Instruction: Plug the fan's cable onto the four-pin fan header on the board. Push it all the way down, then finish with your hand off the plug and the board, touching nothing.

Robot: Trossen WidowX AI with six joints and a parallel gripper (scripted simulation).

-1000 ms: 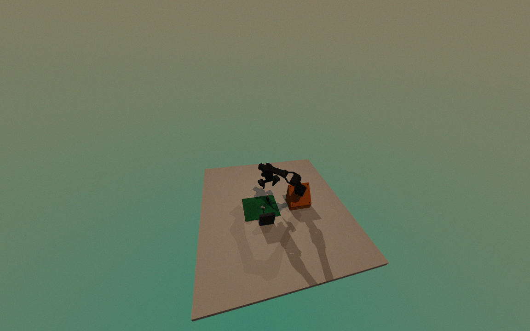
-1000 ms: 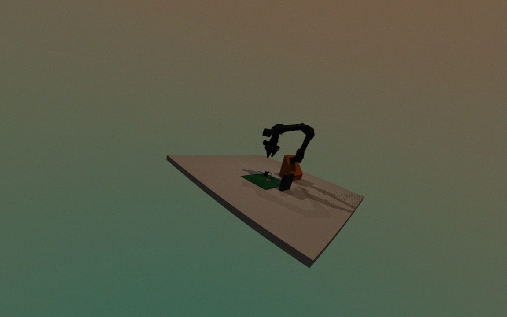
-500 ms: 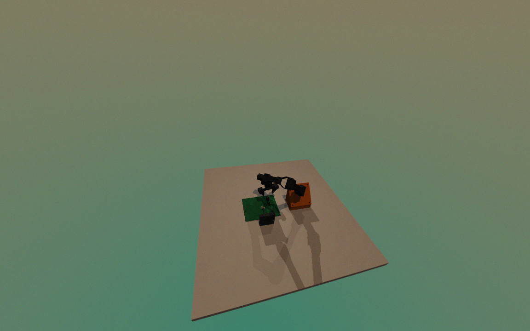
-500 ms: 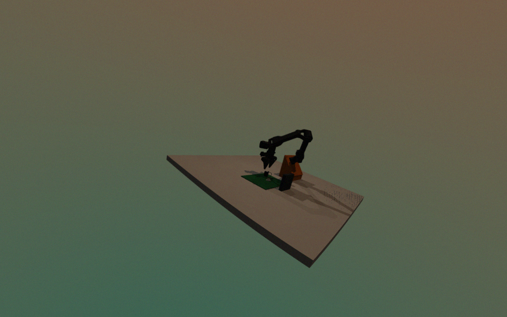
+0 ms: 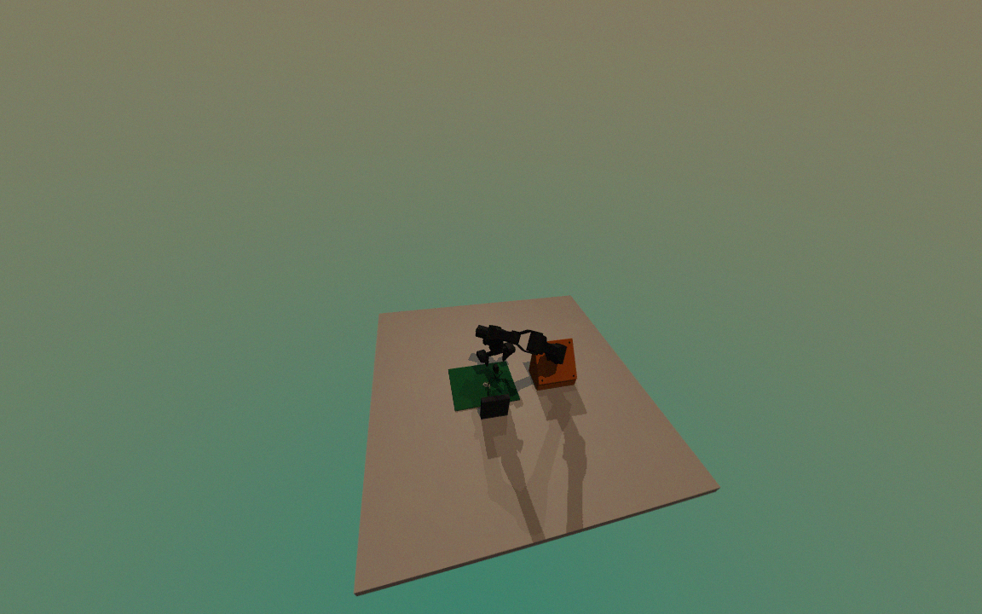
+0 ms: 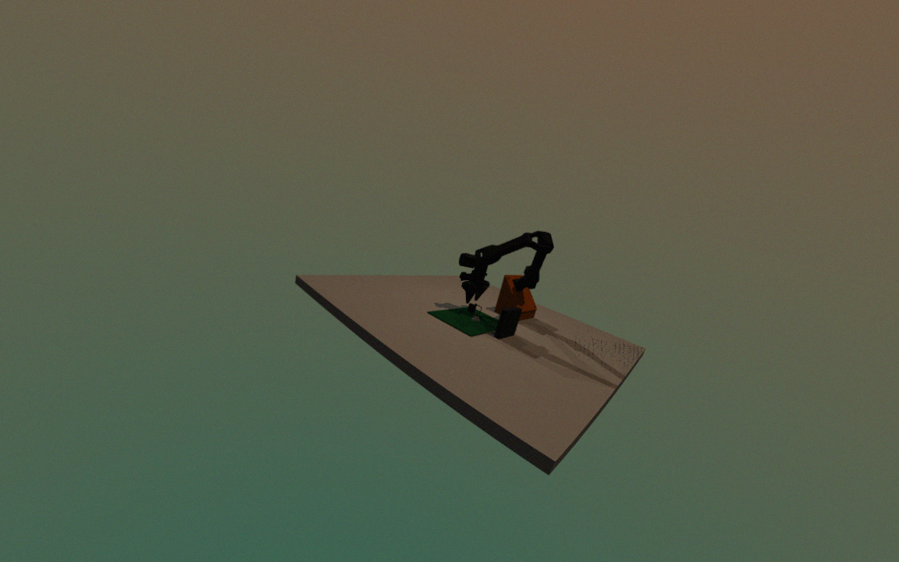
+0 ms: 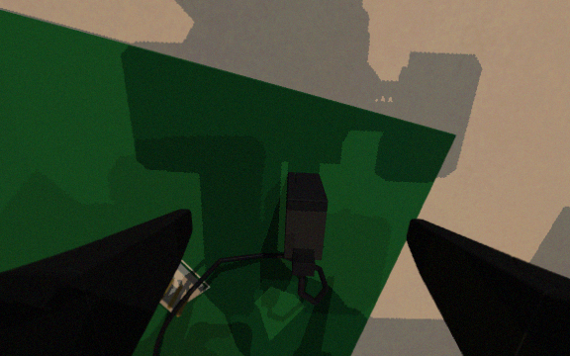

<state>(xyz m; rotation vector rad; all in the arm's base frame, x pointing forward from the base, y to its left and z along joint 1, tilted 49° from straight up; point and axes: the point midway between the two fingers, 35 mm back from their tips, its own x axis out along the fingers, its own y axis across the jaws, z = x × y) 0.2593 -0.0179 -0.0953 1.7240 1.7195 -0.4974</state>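
Right now my gripper tip is 1 cm to the right of the black fan plug and 3 cm above it. Also, from my gripper tip: green board (8 cm ahead, 7 cm to the left, 7 cm below); black fan (7 cm ahead, 24 cm to the left, 1 cm above); white four-pin fan header (6 cm ahead, 8 cm to the left, 5 cm below).
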